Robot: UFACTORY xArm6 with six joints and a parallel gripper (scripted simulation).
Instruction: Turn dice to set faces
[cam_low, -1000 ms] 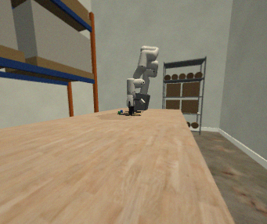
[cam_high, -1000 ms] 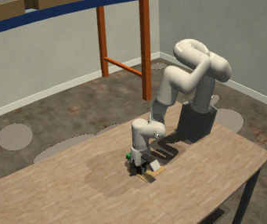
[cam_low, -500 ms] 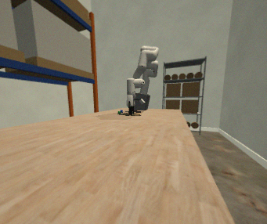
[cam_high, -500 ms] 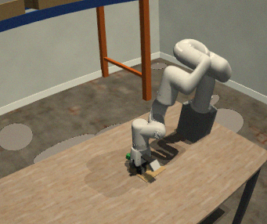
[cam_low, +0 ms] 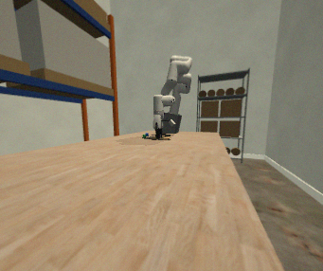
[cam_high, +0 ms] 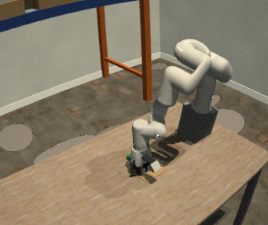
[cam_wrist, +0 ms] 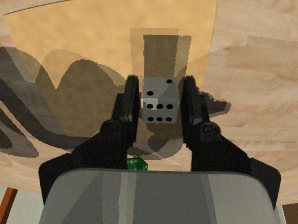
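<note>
The white die is 10 mm below my hand. Round my hand: blue die 150 mm to the right, 150 mm behind, 10 mm below; green die 130 mm to the right, 40 mm behind, 10 mm below; tan mat 40 mm behind, 20 mm below.
</note>
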